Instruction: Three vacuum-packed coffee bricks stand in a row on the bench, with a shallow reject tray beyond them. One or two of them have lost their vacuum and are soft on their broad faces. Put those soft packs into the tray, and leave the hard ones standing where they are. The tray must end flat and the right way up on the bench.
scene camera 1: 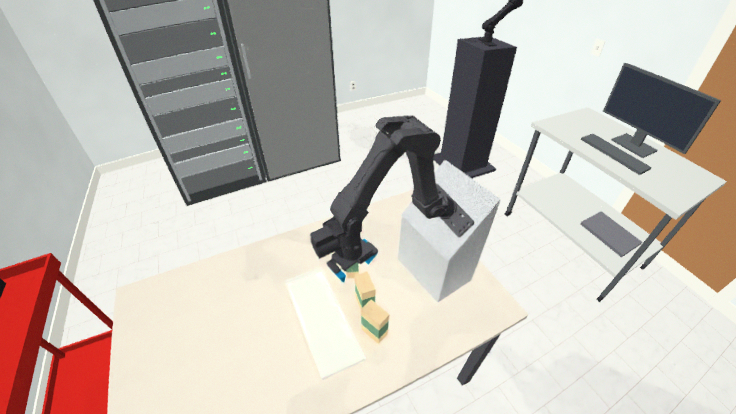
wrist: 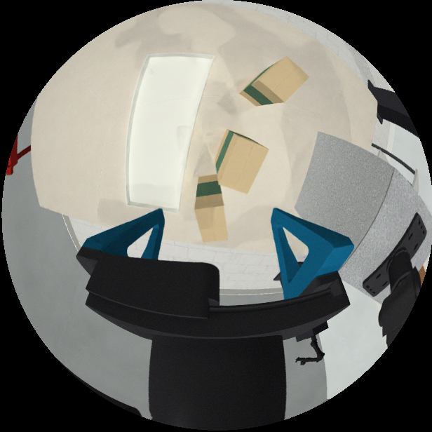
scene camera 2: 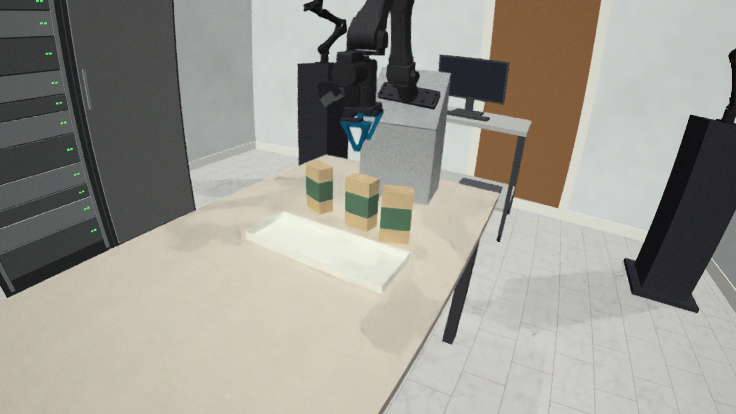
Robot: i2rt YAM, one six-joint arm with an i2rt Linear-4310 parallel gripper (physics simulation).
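Frame: origin at the arm's base, x ahead, y left, z up, level; millimetres.
Where they show: gripper, fingertip midpoint: [scene camera 1: 354,272] [scene camera 2: 362,145]; arm's base, link origin: [scene camera 1: 447,209] [scene camera 2: 408,95].
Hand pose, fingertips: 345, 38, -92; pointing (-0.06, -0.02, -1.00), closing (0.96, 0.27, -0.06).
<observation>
Each offset is from my fingertips to the top centre of the thing, as dx, dy, dz. Level surfaces: height alone.
Three tan coffee packs with green bands stand upright in a row on the bench. The left pack @[-56, -178, -102] [scene camera 1: 352,274] [scene camera 2: 319,188] [wrist: 211,225], as scene camera 2 shows it, is partly hidden by the gripper in scene camera 1. The middle pack @[-39, -19, -102] [scene camera 1: 364,287] [scene camera 2: 361,204] [wrist: 243,162] and the right pack @[-23, +95, -102] [scene camera 1: 375,320] [scene camera 2: 395,218] [wrist: 280,81] stand apart from it. The white tray @[+125, -26, -220] [scene camera 1: 325,324] [scene camera 2: 329,252] [wrist: 162,125] lies flat, upright and empty beside the row. My blue-fingered gripper [scene camera 1: 355,269] [scene camera 2: 364,143] [wrist: 217,213] is open and empty, above the left pack's end of the row. Softness cannot be seen.
The grey arm pedestal [scene camera 1: 442,252] [scene camera 2: 398,154] [wrist: 345,185] stands on the bench @[dz -242] [scene camera 1: 205,329] [scene camera 2: 180,308] [wrist: 80,140], behind the packs in scene camera 2. A red cart [scene camera 1: 30,308] is beyond the bench's left end in scene camera 1.
</observation>
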